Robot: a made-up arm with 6 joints.
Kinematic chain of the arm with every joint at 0, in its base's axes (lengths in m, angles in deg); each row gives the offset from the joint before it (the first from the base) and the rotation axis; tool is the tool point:
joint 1: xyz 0 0 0.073 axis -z
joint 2: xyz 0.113 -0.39 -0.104 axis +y
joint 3: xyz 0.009 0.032 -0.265 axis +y
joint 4: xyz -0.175 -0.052 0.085 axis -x
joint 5: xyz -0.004 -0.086 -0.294 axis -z
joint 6: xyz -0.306 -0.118 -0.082 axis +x
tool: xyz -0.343 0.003 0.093
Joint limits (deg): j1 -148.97..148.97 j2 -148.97..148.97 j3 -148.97..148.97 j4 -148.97..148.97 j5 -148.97..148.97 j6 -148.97..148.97
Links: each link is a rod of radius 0.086 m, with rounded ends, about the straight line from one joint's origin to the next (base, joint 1, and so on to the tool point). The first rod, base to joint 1, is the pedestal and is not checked.
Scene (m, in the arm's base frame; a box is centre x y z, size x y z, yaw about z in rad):
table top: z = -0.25
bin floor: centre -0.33 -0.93 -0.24 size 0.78 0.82 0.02 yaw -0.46
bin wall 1: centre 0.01 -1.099 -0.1 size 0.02 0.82 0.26 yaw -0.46
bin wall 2: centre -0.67 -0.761 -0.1 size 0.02 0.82 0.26 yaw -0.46
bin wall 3: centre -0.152 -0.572 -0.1 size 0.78 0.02 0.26 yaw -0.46
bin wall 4: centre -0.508 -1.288 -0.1 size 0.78 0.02 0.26 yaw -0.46
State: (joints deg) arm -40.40 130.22 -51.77 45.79 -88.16 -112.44
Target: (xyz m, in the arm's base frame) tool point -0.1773 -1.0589 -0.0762
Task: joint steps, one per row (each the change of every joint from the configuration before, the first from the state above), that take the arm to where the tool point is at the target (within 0.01 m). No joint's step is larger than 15 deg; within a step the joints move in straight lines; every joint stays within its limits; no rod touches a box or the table.
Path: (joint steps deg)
1: 13.08 3.75 11.85 -14.40 12.51 3.63
2: 13.08 3.75 11.85 -14.41 12.51 3.63
3: 13.08 3.75 11.86 -14.40 12.52 3.63
4: 13.08 3.75 11.85 -14.41 12.51 3.63
5: 13.08 3.75 11.85 -14.40 12.51 3.63
6: -0.82 -2.61 -9.05 8.56 -13.71 -0.37
7: -0.83 -2.60 -9.06 8.55 -13.71 -0.38
8: -0.82 -2.61 -9.05 8.56 -13.71 -0.38
9: -0.82 -2.61 -9.05 8.55 -13.72 -0.38
10: -0.82 -2.60 -9.06 8.56 -13.71 -0.38
11: -0.83 -2.61 -9.05 8.55 -13.71 -0.37
12: -0.82 -2.61 -9.05 8.56 -13.71 -0.38
13: -0.82 -2.61 -9.06 8.55 -13.71 -0.38

